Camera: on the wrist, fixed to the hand. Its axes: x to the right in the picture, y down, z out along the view.
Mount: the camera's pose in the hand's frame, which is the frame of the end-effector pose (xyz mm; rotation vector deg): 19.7 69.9 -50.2 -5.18 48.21 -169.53
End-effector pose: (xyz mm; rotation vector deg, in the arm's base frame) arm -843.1 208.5 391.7 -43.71 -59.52 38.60
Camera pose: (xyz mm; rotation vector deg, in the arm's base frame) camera -798.6 252.3 329.2 48.26 -22.09 -116.34
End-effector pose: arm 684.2 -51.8 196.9 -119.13 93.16 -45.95
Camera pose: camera 603.0 -86.4 196.5 71.94 89.63 53.49
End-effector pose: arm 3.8 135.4 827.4 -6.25 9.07 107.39
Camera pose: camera -69.0 124.8 778.6 -37.74 11.71 -68.32
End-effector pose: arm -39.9 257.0 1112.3 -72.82 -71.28 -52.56
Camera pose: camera 39.0 219.7 1125.4 -90.88 58.70 109.39
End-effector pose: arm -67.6 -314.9 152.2 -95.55 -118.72 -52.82
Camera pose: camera -13.2 -325.8 220.9 -127.41 88.71 58.07
